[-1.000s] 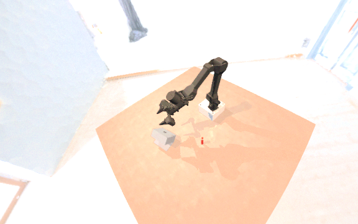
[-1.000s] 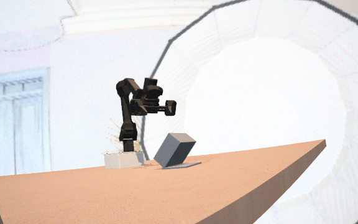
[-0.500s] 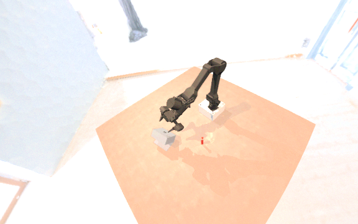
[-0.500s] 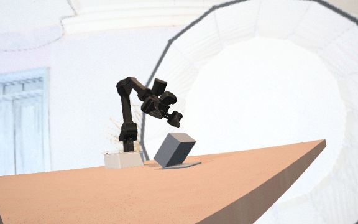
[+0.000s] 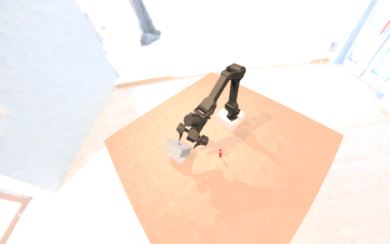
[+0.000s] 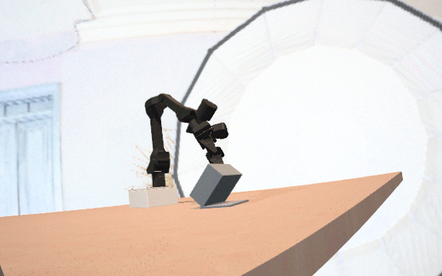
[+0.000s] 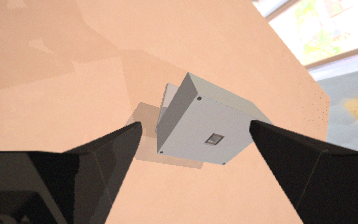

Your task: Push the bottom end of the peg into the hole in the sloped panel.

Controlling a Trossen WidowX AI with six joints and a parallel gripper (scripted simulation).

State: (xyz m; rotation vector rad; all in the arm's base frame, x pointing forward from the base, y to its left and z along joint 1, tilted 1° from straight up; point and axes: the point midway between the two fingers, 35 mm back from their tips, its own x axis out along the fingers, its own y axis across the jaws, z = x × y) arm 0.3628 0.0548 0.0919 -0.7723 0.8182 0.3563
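My gripper tip is now 160 mm past the peg, 110 mm to the right of it and 80 mm above it. Round my gripper tip: thin grey foot plate 70 mm ahead, 50 mm to the right, 140 mm below; then grey sloped panel 50 mm ahead, 60 mm to the right, 80 mm below.
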